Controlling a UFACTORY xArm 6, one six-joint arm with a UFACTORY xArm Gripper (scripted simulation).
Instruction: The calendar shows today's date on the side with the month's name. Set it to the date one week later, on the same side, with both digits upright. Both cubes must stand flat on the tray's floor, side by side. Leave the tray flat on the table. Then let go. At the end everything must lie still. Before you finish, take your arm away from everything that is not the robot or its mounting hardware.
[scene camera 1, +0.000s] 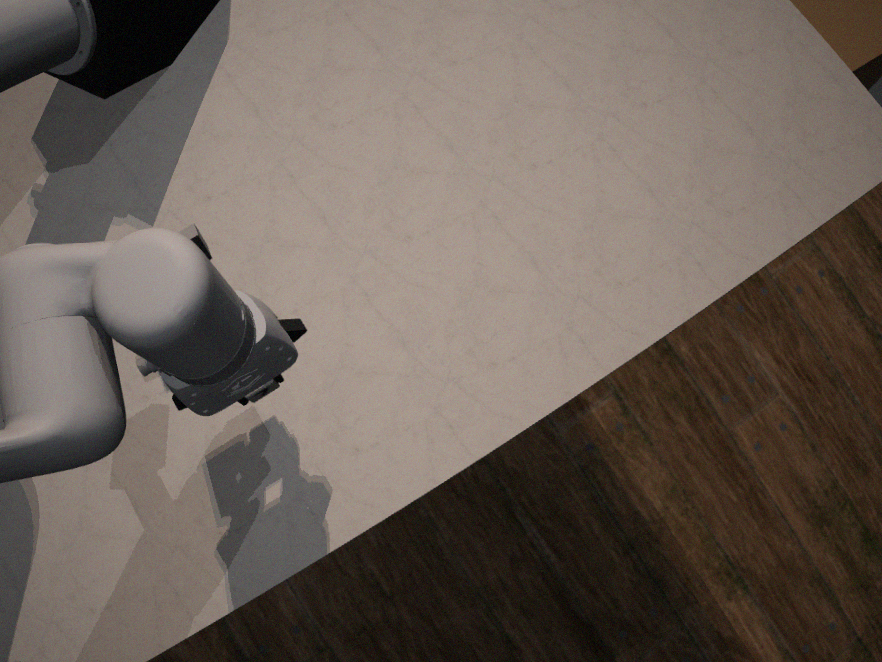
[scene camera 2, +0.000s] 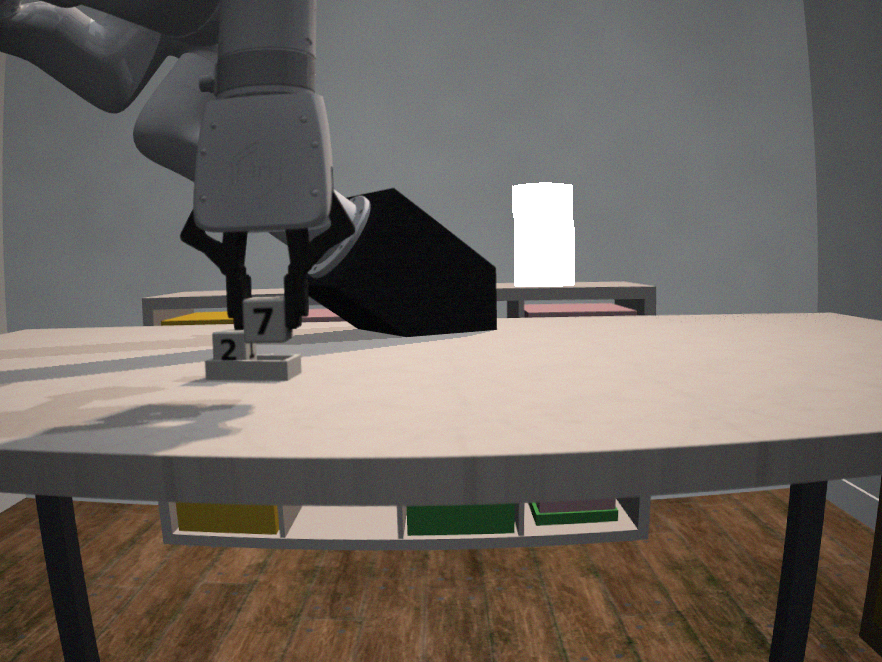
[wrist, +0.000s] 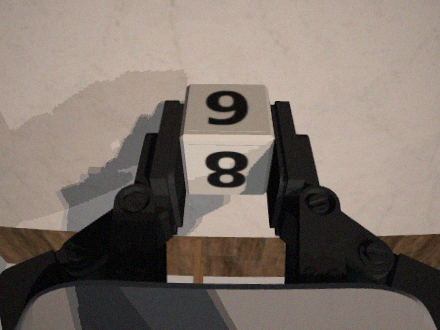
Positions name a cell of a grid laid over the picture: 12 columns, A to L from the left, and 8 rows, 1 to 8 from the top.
Labels:
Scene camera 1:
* my gripper: D5
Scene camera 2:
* my gripper: D4
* grey tray: D5
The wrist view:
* my gripper: G4
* white cube: G4

